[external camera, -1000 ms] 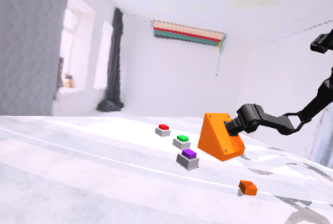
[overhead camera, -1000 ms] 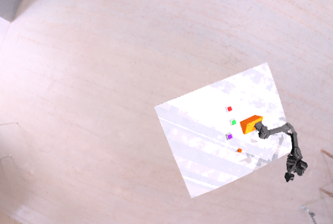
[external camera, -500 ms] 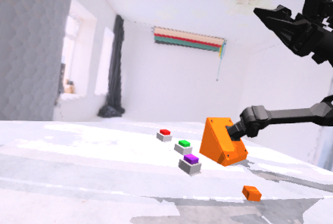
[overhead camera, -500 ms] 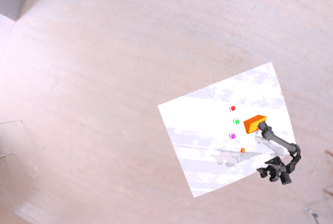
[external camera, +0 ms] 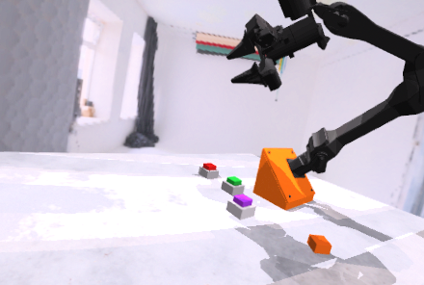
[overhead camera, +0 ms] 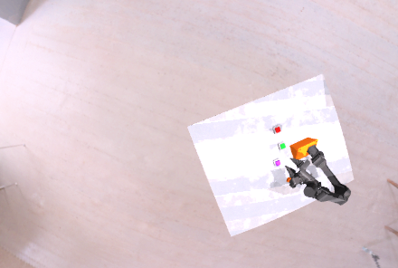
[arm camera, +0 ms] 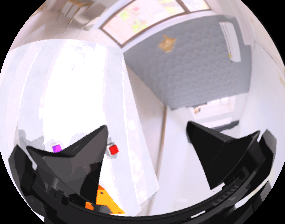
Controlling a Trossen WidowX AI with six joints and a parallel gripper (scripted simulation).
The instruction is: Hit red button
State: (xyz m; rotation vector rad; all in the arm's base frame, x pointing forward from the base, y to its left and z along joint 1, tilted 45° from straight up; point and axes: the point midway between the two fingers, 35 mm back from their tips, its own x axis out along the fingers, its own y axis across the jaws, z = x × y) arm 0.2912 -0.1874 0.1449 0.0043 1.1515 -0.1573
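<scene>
My gripper tip is now 100 mm past the red button, 140 mm to the left of it and 290 mm above it. From my gripper tip the other things lie so: purple button: 40 mm behind, 90 mm to the left, 290 mm below; orange block: 100 mm behind, 260 mm to the left, 320 mm below; green button: 110 mm behind, 10 mm to the right, 290 mm below.
</scene>
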